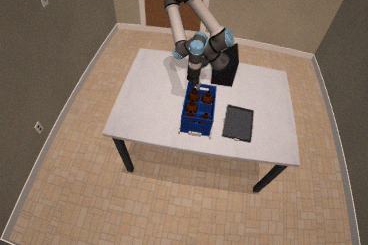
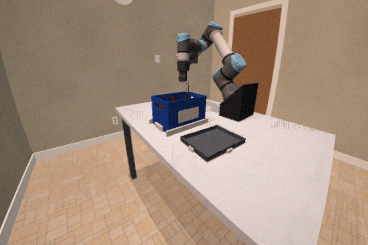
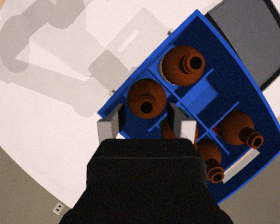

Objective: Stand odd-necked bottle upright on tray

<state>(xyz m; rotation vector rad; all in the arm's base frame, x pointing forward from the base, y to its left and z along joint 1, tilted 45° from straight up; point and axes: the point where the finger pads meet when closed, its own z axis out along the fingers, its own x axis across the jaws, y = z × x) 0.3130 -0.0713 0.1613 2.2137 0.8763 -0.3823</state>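
The blue crate lies 9 cm ahead of my hand, 4 cm to the left of it and 12 cm below it. Round my hand: dark tray 11 cm ahead, 32 cm to the left, 19 cm below; bottle 18 cm ahead, 1 cm to the right, 12 cm below.
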